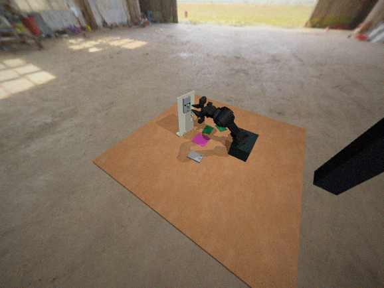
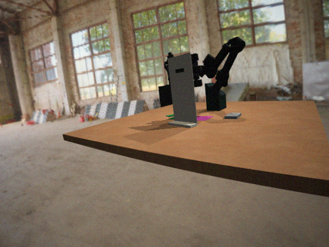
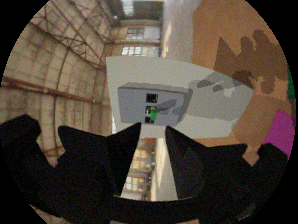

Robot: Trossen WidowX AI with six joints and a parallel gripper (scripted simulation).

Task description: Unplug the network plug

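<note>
The plug is 40 mm ahead of my gripper tip and 10 mm to the right of it. From my gripper tip the other things lie so: upright panel (110 mm below, 60 mm ahead, 10 mm to the right); grey plate (270 mm below, 170 mm to the left, 160 mm behind); magenta square (280 mm below, 100 mm behind, 10 mm to the right).
</note>
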